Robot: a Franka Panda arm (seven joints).
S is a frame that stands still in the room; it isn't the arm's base.
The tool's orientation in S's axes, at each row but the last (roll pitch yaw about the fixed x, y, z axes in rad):
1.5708 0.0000 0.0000
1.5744 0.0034 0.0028
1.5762 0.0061 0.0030
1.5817 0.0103 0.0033
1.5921 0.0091 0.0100
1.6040 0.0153 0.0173
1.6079 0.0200 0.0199
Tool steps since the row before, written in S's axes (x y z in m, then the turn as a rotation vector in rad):
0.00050 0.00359 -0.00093 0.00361 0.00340 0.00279
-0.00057 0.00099 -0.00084 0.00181 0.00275 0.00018
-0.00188 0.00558 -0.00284 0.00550 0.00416 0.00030
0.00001 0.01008 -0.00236 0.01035 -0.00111 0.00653
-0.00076 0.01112 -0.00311 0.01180 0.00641 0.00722
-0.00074 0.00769 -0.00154 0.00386 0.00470 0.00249
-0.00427 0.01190 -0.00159 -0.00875 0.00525 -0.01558
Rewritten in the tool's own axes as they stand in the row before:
0.00050 -0.00093 -0.00359 0.00361 0.00279 -0.00340
-0.00056 -0.00085 -0.00099 0.00182 0.00018 -0.00275
-0.00185 -0.00288 -0.00557 0.00551 0.00031 -0.00415
0.00007 -0.00247 -0.01005 0.01028 0.00665 0.00107
-0.00062 -0.00335 -0.01106 0.01180 0.00719 -0.00645
-0.00058 -0.00180 -0.00765 0.00390 0.00239 -0.00471
-0.00400 -0.00211 -0.01191 -0.00833 -0.01594 -0.00484

